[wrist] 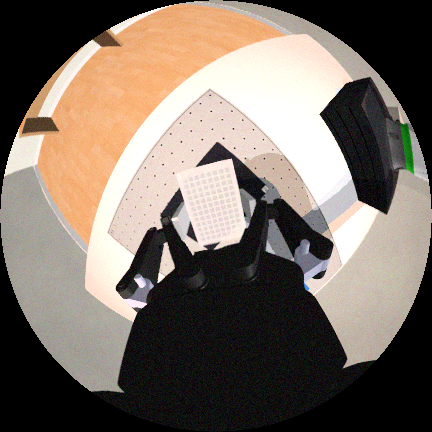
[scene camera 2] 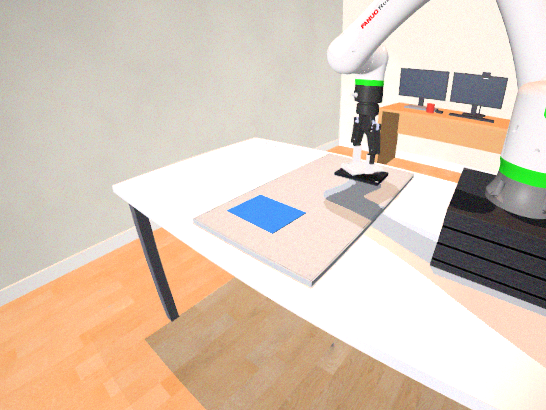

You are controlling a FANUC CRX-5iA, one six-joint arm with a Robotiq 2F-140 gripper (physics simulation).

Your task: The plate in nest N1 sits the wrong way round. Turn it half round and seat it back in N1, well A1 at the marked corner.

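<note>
The white well plate (scene camera 2: 361,168) (wrist: 214,205) is held between the fingers of my gripper (scene camera 2: 364,159) (wrist: 213,203). The gripper is shut on its two sides. The black nest (scene camera 2: 378,177) (wrist: 245,172) lies under the plate on the pegboard. The plate is turned askew to the nest: in the wrist view the nest's corners stick out past the plate's edges. The plate looks level and slightly above the nest; the exact gap is hard to tell. I cannot make out well A1 or the marked corner.
The pegboard (scene camera 2: 310,245) (wrist: 210,107) lies on the white table (scene camera 2: 220,170) (wrist: 295,65). A flat blue rectangle (scene camera 2: 266,214) is on the board's other half. The black robot pedestal (scene camera 2: 490,250) (wrist: 345,125) stands beside the board. A desk with monitors is in the background.
</note>
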